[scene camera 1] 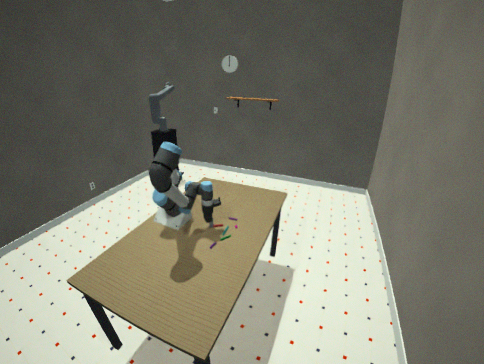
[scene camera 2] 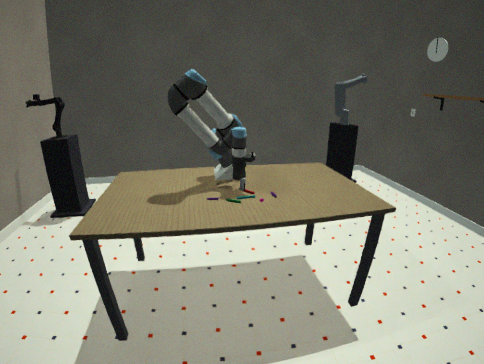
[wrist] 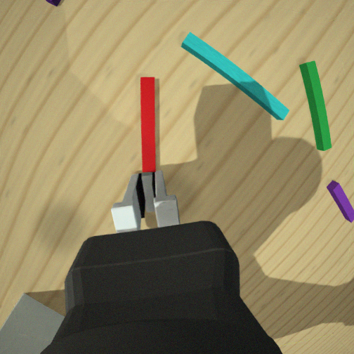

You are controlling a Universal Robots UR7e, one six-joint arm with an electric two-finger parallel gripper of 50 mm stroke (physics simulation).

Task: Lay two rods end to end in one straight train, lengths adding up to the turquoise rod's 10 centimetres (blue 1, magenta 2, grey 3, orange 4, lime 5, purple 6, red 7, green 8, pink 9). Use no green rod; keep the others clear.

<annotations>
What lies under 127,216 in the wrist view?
My gripper.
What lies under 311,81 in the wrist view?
A green rod.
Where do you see a turquoise rod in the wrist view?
191,43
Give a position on a red rod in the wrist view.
147,84
</annotations>
